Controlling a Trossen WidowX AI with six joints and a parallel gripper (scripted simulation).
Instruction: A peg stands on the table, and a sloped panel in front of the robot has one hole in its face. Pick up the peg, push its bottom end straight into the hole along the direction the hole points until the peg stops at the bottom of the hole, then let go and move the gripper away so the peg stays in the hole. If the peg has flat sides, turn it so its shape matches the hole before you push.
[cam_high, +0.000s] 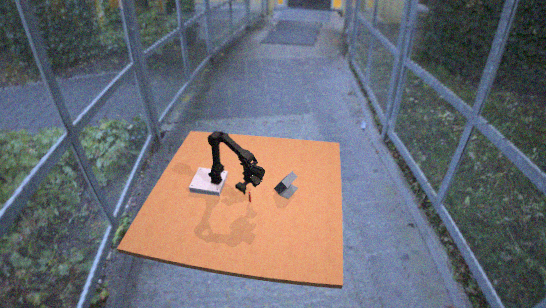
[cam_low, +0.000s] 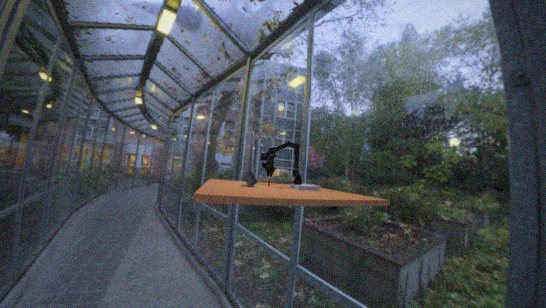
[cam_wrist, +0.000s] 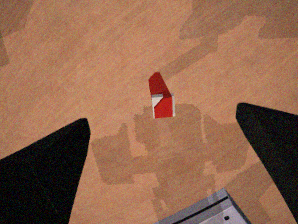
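Right now my gripper tip is 40 mm above the red peg. Round my gripper tip: grey sloped panel: 180 mm ahead, 180 mm to the left, 30 mm below.
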